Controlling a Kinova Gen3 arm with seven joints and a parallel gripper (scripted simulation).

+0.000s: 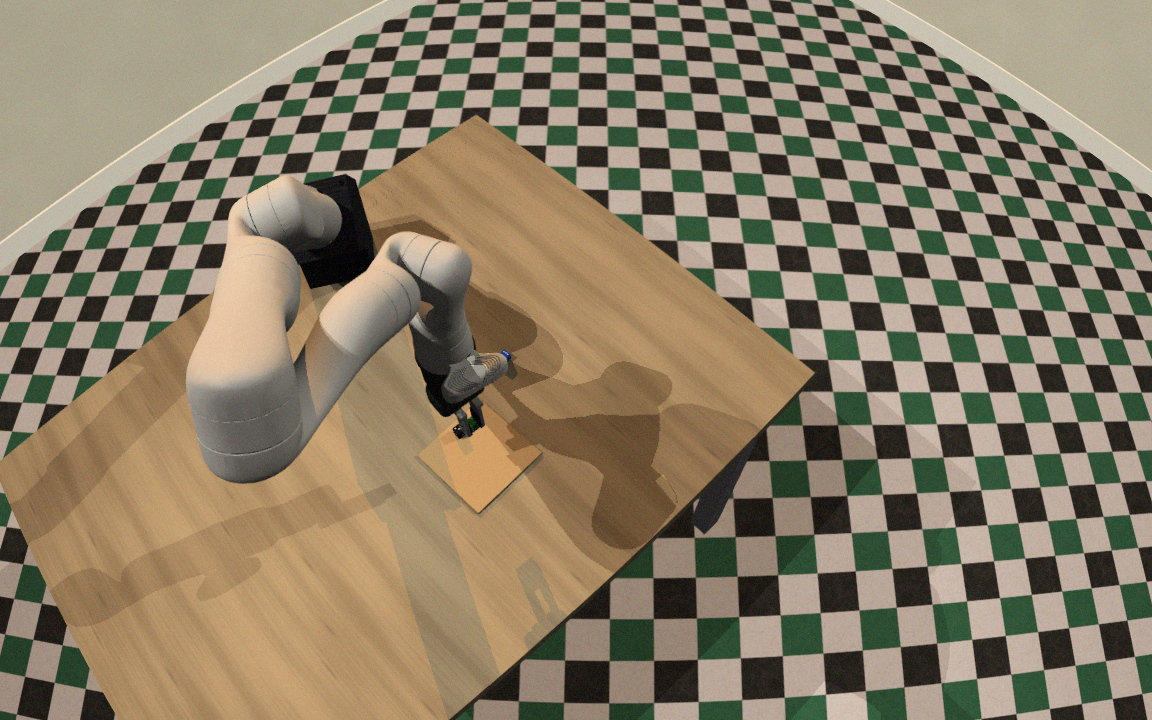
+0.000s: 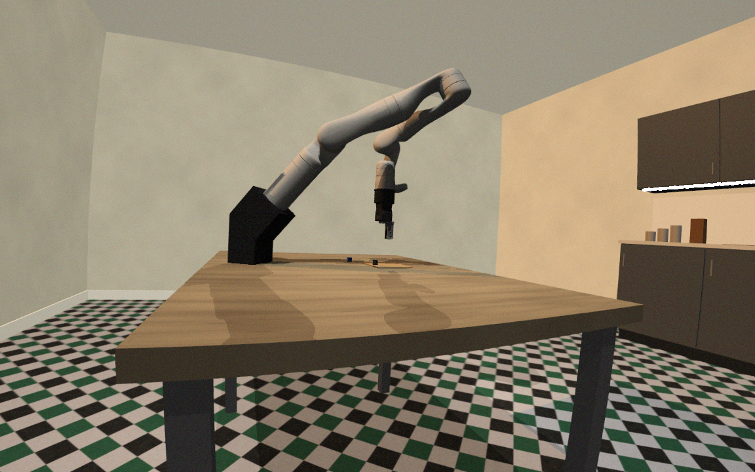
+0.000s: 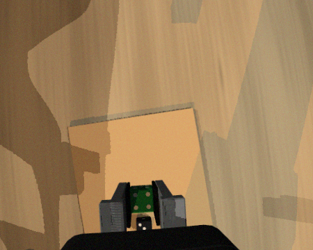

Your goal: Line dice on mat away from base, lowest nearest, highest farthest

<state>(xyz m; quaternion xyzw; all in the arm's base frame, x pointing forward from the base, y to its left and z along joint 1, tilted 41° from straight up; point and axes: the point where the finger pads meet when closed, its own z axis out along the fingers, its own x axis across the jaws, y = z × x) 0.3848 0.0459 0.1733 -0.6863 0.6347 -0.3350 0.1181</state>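
My hand is 12 cm above the orange mat. Round my hand: green die (1 cm below); then blue die (14 cm to the left, 11 cm below, 11 cm behind); then black die (11 cm below, 5 cm behind).
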